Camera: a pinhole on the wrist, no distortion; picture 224 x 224 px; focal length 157.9 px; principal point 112.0 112.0 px. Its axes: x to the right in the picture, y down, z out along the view. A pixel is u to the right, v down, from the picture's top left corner.
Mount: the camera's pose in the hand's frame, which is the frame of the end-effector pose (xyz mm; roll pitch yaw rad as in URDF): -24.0 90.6 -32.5 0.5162 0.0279 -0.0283
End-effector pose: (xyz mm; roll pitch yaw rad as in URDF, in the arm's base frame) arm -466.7 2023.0 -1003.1 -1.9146 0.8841 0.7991
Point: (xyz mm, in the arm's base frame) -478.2 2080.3 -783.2
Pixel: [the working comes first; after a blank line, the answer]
In the camera's frame: -118.2 -221.6 147.6

outside the picture
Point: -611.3 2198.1 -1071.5
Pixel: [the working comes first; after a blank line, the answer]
In the camera's frame: 89.5 3.5 292.2

160 114
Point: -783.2 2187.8 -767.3
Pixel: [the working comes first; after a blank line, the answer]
In the camera's frame: -224.8 -81.7 419.4

27 81
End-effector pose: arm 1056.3 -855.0 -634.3 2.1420 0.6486 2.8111
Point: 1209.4 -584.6 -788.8
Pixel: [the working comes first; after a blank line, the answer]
In the camera's frame: 63.0 137.2 355.1

140 173
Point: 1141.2 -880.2 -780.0
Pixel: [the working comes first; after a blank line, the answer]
In the camera's frame: 44.5 -136.5 225.3

143 16
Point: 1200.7 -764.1 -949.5
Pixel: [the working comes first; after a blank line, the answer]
In the camera's frame: 128.2 -86.8 415.8

161 79
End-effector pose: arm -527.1 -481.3 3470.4 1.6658 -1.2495 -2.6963
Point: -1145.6 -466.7 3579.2
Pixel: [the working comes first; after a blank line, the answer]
In the camera's frame: 306.9 -291.1 586.0

195 34
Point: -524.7 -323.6 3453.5
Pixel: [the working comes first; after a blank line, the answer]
In the camera's frame: -18.4 67.9 153.4

93 182
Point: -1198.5 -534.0 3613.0
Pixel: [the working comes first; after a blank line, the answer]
In the camera's frame: 365.9 -361.6 591.2

210 15
